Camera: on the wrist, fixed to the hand. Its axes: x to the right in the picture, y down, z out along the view.
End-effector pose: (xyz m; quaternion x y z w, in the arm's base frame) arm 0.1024 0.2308 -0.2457 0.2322 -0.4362 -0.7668 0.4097
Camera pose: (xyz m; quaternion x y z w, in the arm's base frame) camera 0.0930 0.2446 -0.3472 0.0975 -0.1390 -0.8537 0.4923
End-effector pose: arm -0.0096 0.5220 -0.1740 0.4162 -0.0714 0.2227 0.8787
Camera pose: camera 0.0253 0.4966 -0.2674 0.0832 -0.1199 0.2146 0.9657
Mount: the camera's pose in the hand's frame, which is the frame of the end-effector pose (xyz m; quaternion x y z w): -0.0064 -0.0951 -0.0386 -0.3402 0.0344 0.0175 0.9396
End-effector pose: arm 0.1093 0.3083 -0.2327 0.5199 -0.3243 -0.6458 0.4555
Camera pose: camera 0.1230 0.3520 -0.3248 0.3501 -0.0784 -0.6912 0.6273
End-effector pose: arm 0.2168 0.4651 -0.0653 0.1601 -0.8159 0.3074 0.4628
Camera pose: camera 0.2974 0.4178 -0.0224 -0.0319 -0.8580 0.0249 0.5120
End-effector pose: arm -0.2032 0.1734 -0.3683 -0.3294 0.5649 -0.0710 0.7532
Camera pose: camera -0.2149 0.0869 -0.3139 -0.5534 0.5866 0.1273 0.5774
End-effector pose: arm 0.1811 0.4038 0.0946 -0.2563 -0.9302 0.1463 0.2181
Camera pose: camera 0.1653 0.3280 0.1623 -0.3363 -0.9118 -0.1840 0.1472
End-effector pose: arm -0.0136 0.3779 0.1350 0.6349 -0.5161 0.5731 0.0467
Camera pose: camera 0.0288 0.4509 0.1937 0.5519 -0.6893 0.3855 0.2676
